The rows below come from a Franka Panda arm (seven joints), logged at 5 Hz.
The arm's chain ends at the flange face. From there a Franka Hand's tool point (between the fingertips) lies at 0.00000 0.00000 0.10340 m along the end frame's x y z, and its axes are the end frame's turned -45 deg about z.
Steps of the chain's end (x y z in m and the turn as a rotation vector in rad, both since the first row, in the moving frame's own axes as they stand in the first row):
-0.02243 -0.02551 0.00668 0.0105 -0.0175 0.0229
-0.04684 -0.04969 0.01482 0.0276 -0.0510 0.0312
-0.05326 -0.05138 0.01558 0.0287 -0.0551 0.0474
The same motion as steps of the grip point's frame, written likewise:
0.00169 -0.03595 0.00666 0.0198 -0.0049 0.0229
0.00040 -0.07403 0.01465 0.0556 -0.0165 0.0312
-0.00311 -0.08016 0.01538 0.0593 -0.0187 0.0474

